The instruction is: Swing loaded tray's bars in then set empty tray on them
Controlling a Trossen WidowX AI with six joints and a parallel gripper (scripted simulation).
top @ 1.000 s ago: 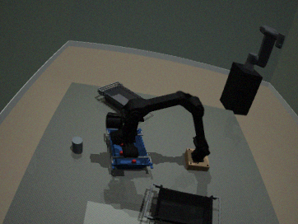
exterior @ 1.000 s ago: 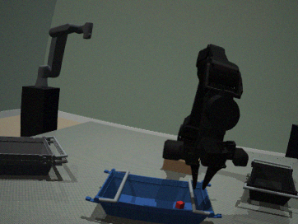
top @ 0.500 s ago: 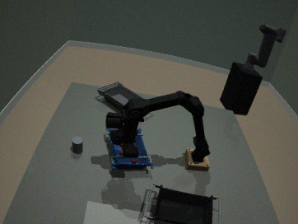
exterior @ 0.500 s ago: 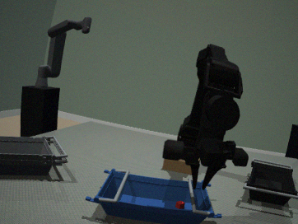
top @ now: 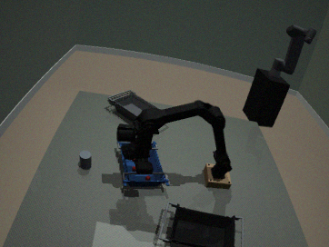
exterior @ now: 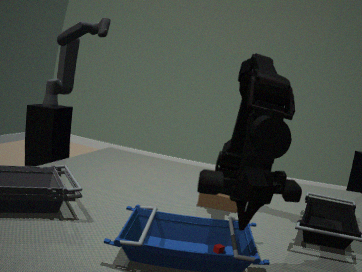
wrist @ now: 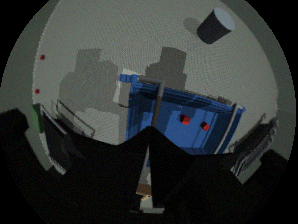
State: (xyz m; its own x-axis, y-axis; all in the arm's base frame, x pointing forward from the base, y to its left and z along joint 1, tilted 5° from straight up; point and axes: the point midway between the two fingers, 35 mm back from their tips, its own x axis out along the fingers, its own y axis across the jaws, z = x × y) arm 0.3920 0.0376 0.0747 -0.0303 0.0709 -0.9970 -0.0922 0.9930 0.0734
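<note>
The black tray is 29 cm to the left of my gripper tip, 24 cm behind it and 5 cm below it. The rest, counted from my gripper tip: red block: 8 cm below, 5 cm behind, 3 cm to the right.
</note>
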